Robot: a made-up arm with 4 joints.
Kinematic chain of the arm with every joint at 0, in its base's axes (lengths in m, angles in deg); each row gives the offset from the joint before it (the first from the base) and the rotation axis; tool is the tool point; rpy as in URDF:
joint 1: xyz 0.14 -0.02 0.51 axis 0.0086 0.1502 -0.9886
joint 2: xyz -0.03 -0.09 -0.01 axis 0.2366 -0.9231 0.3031
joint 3: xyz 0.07 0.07 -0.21 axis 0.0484 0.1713 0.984
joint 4: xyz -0.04 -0.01 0 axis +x
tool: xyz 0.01 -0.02 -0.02 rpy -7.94 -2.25 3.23
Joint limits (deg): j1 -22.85..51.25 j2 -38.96..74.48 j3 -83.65..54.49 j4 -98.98..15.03
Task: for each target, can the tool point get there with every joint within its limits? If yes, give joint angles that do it. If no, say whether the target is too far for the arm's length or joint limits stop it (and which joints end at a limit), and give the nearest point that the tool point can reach.
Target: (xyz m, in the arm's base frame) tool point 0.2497 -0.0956 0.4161
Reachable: yes | joints 38.66 59.01 14.08 -57.71
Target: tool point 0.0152 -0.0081 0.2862
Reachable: yes | joints 37.39 -24.30 -26.80 -17.07
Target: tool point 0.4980 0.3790 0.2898
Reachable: no: too far | nearest point 0.2499 0.1078 0.4050 | short by 0.385 m
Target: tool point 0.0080 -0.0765 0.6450
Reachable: no: joint limits stop it (at a limit: joint 1, joint 2, joint 3, joint 4) | nearest point 0.2475 -0.1070 0.4933 | short by 0.285 m
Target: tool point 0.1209 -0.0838 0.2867
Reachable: yes | joints 18.68 -1.68 12.16 -40.15
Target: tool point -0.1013 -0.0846 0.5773
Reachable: no: joint limits stop it (at a limit: joint 2) | nearest point -0.0070 -0.0258 0.3273 | short by 0.274 m
